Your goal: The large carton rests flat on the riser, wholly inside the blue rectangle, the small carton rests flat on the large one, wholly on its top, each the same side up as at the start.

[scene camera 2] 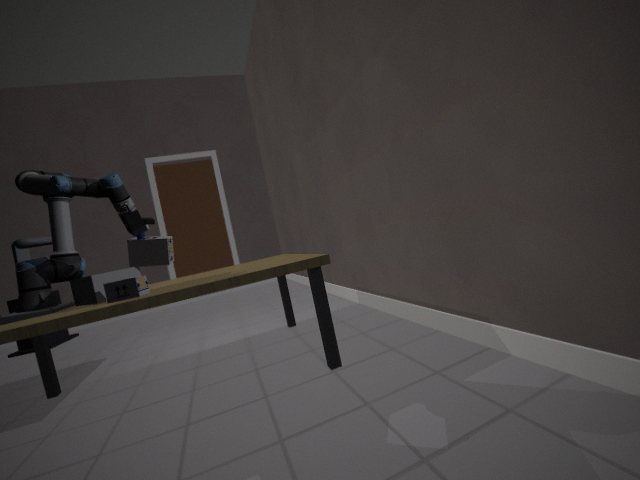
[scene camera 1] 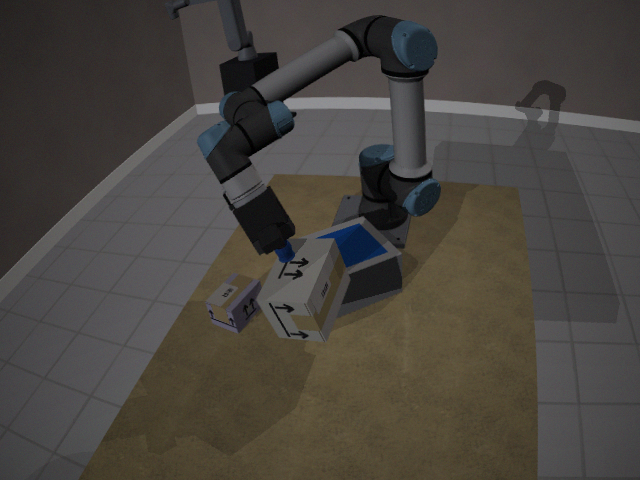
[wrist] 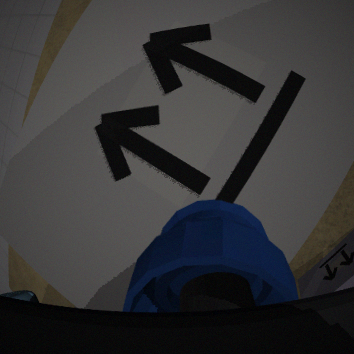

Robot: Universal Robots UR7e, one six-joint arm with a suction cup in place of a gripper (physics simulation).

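My suction cup [scene camera 1: 285, 253] [scene camera 2: 141, 236] [wrist: 220, 240] is on a side face of the large white carton [scene camera 1: 320, 255] [scene camera 2: 148, 252] [wrist: 225, 125] and holds it in the air. The carton is turned on its side: its arrows point sideways and its taped, labelled face looks right in the first scene view. It hangs in front of the riser [scene camera 1: 377, 284] [scene camera 2: 85, 290] and hides part of it and of the blue rectangle [scene camera 1: 361, 248]. The small lilac carton [scene camera 1: 235, 304] [scene camera 2: 121, 290] [wrist: 342, 272] stands on the table left of the riser, arrows up.
The table [scene camera 1: 413, 387] [scene camera 2: 248, 268] carries the riser and the arm's base plate [scene camera 1: 343, 209], which is behind the riser. A second grey arm [scene camera 1: 232, 25] stands on a black pedestal [scene camera 1: 248, 72] at the back left. A brown door [scene camera 2: 193, 217] is in the far wall.
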